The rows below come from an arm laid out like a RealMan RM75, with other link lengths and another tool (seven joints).
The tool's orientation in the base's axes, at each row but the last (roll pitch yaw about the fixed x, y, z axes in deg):
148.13 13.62 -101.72
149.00 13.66 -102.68
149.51 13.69 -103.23
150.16 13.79 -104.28
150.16 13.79 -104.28
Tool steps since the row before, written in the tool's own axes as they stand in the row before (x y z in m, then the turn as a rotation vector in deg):
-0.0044 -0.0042 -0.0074 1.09 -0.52 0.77
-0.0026 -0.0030 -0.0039 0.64 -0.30 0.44
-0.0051 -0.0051 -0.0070 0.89 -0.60 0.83
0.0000 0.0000 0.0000 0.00 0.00 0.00
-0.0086 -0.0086 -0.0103 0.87 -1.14 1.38
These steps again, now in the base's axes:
0.0080 0.0017 0.0050 -0.14 -0.83 -1.16
0.0049 0.0010 0.0024 -0.08 -0.49 -0.67
0.0087 0.0022 0.0046 -0.05 -0.63 -1.20
0.0000 0.0000 0.0000 0.00 0.00 0.00
0.0140 0.0039 0.0066 0.19 -0.49 -1.92

